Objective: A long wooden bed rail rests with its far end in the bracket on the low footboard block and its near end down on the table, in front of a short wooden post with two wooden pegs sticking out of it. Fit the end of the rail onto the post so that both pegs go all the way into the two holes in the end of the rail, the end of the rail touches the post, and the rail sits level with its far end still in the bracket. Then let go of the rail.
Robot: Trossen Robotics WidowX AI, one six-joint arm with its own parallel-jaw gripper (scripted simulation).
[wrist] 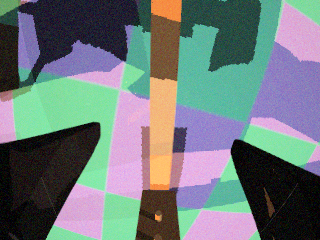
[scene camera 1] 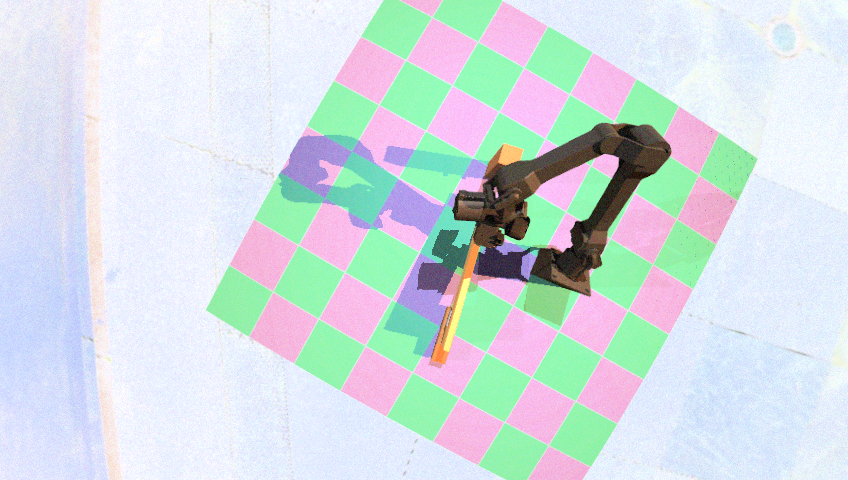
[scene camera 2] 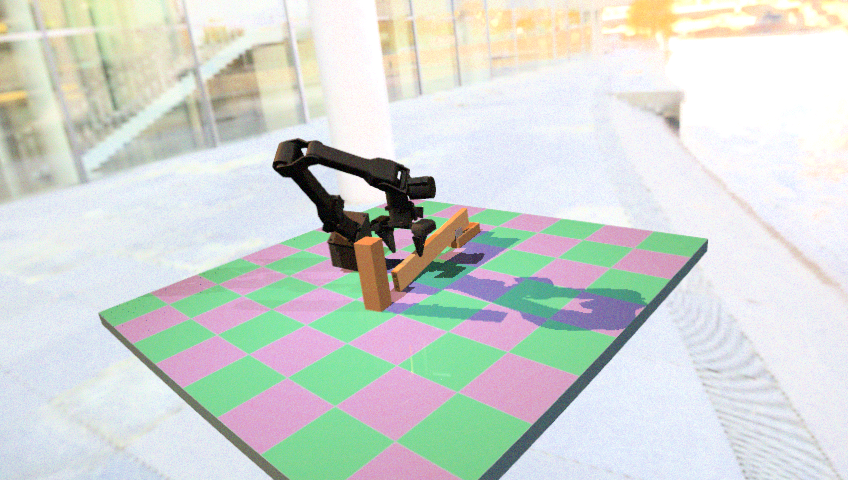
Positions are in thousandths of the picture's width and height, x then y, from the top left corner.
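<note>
I see a wooden rail (scene camera 2: 488, 553), (scene camera 1: 558, 524) here. My gripper (scene camera 2: 481, 530), (scene camera 1: 570, 455), (wrist: 527, 577) holds nothing, and it is open.
</note>
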